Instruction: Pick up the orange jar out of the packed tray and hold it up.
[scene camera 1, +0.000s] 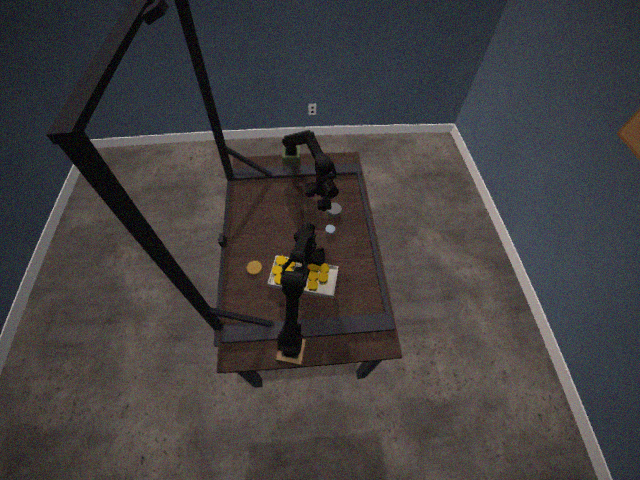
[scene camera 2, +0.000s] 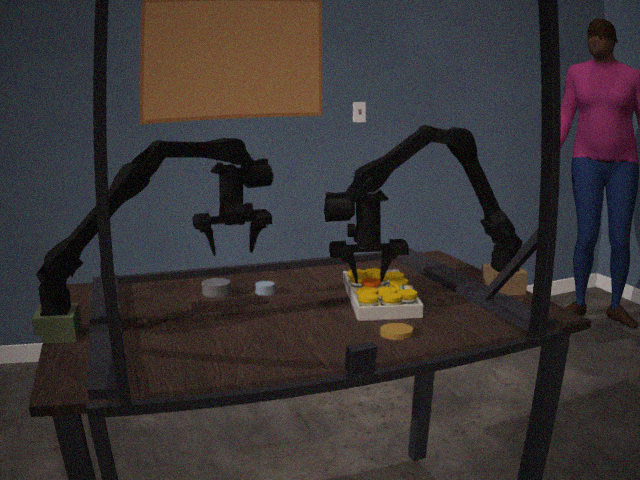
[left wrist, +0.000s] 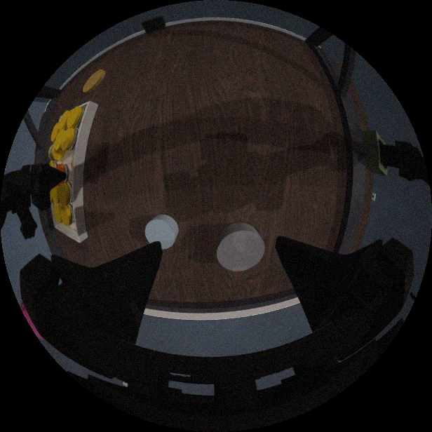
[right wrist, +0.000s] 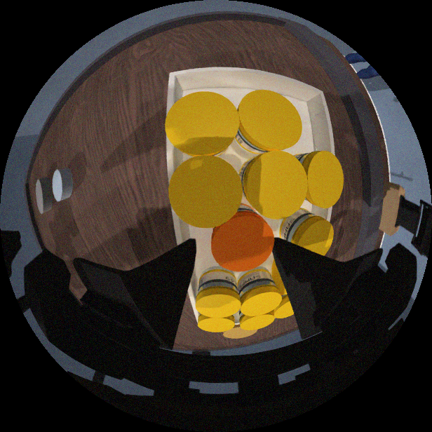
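Pixels of known places: left gripper, fingertip midpoint: (scene camera 2: 232, 253); right gripper, fingertip midpoint: (scene camera 2: 369, 282); left arm's base, origin of the base link: (scene camera 1: 291, 151) (scene camera 2: 55, 310); right arm's base, origin of the base link: (scene camera 1: 291, 349).
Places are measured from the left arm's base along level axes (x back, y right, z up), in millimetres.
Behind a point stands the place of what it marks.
Note:
The orange jar (scene camera 2: 371, 283) @[x -754, y -84, z -10 mm] (left wrist: 61, 167) (right wrist: 242, 245) stands in the white tray (scene camera 1: 330, 283) @[x -810, y -223, z -54 mm] (scene camera 2: 390, 311) @[x -754, y 48, z -38 mm] (left wrist: 85, 132) among several yellow-lidded jars (scene camera 2: 368, 297) @[x -711, y 19, z -10 mm] (right wrist: 205, 191). My right gripper (scene camera 2: 369, 280) @[x -755, y -106, z -14 mm] (right wrist: 235, 244) is open, pointing down, with its fingertips at about lid height on either side of the orange lid. In the right wrist view a gap shows at the left fingertip; the right fingertip is very close to the lid, and I cannot tell whether it touches. My left gripper (scene camera 2: 233, 253) @[x -434, y -184, z 59 mm] (left wrist: 219, 245) is open and empty, high above the table.
A grey cylinder (scene camera 1: 334, 208) @[x -394, y -247, z -28 mm] (scene camera 2: 215, 287) @[x -389, y -211, z -31 mm] (left wrist: 241, 247) and a smaller pale blue one (scene camera 1: 330, 228) @[x -517, y -225, z -33 mm] (scene camera 2: 264, 288) @[x -512, y -201, z -39 mm] (left wrist: 161, 231) stand below the left gripper. A tan disc (scene camera 1: 253, 267) @[x -739, y 138, z -45 mm] (scene camera 2: 396, 331) @[x -731, y 150, z -46 mm] (left wrist: 94, 81) lies beside the tray. Yellow jars crowd the orange one.

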